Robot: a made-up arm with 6 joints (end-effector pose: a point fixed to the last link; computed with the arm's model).
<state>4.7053 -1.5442 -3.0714 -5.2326 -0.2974 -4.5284</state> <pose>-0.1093 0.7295 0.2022 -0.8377 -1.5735 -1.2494</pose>
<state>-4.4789 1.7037 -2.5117 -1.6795 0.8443 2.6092</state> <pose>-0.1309 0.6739 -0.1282 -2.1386 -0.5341 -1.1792</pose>
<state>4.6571 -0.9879 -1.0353 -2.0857 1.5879 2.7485</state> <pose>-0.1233 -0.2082 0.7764 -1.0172 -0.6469 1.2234</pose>
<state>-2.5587 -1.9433 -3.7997 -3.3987 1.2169 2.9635</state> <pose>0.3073 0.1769 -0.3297 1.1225 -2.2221 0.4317</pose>
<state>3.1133 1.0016 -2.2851 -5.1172 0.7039 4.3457</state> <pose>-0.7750 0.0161 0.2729 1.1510 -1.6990 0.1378</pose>
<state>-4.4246 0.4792 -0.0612 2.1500 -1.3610 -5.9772</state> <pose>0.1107 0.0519 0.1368 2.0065 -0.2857 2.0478</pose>
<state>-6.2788 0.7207 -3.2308 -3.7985 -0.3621 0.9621</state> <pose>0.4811 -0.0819 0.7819 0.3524 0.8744 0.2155</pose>
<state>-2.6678 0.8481 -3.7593 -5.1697 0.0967 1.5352</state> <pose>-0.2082 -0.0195 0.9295 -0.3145 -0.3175 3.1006</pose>
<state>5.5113 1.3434 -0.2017 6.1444 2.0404 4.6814</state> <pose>-0.1513 0.1169 0.1518 0.0899 -0.1009 0.8271</pose>
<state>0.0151 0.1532 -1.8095 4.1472 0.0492 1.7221</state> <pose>0.6007 0.0875 0.5639 1.8679 0.3622 2.0778</pose>
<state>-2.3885 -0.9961 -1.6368 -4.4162 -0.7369 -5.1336</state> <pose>-0.1060 0.1085 0.8140 1.2554 -0.4466 -2.4202</pose>
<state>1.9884 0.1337 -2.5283 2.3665 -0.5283 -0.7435</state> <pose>-0.0650 0.4044 0.8051 -1.1655 0.1526 0.2733</pose>
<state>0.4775 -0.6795 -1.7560 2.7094 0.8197 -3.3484</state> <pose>0.1442 0.0864 0.9620 -0.3159 0.3748 3.0586</pose>
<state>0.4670 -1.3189 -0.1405 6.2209 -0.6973 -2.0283</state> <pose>0.2189 0.1213 0.5566 0.2811 1.0480 1.4154</pose>
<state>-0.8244 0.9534 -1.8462 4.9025 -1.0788 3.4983</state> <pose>0.5038 -0.3155 0.2179 -0.6608 1.6126 -0.2086</pose>
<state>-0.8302 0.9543 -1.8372 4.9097 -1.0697 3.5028</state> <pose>0.5023 -0.3188 0.2141 -0.6383 1.6277 -0.2086</pose>
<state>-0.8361 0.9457 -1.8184 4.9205 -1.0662 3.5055</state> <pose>0.4997 -0.3214 0.2131 -0.6149 1.6366 -0.2070</pose>
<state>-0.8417 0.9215 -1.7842 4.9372 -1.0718 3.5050</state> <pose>0.4954 -0.3225 0.2170 -0.5910 1.6348 -0.2036</pose>
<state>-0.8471 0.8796 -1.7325 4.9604 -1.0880 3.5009</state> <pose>0.4890 -0.3218 0.2262 -0.5668 1.6206 -0.1985</pose>
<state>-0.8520 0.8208 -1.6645 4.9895 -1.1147 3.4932</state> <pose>0.4802 -0.3190 0.2404 -0.5433 1.5939 -0.1925</pose>
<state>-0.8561 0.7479 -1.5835 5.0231 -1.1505 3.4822</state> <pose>0.4692 -0.3140 0.2585 -0.5218 1.5556 -0.1869</pose>
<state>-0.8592 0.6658 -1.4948 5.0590 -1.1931 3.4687</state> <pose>0.4561 -0.3068 0.2787 -0.5033 1.5084 -0.1829</pose>
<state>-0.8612 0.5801 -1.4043 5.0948 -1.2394 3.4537</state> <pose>0.4417 -0.2979 0.2992 -0.4888 1.4556 -0.1809</pose>
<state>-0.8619 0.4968 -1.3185 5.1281 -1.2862 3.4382</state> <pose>0.4269 -0.2879 0.3184 -0.4792 1.4009 -0.1813</pose>
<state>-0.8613 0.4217 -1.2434 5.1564 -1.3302 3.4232</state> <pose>0.4129 -0.2777 0.3352 -0.4753 1.3482 -0.1833</pose>
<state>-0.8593 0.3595 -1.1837 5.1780 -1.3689 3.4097</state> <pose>0.4010 -0.2682 0.3489 -0.4772 1.3007 -0.1858</pose>
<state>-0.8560 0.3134 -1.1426 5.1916 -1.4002 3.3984</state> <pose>0.3922 -0.2601 0.3594 -0.4850 1.2610 -0.1878</pose>
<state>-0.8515 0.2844 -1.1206 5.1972 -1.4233 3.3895</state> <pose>0.3868 -0.2539 0.3670 -0.4980 1.2301 -0.1886</pose>
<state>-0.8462 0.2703 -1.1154 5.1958 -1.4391 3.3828</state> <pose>0.3846 -0.2494 0.3723 -0.5155 1.2072 -0.1882</pose>
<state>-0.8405 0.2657 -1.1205 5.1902 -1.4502 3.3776</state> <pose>0.3844 -0.2461 0.3763 -0.5352 1.1896 -0.1870</pose>
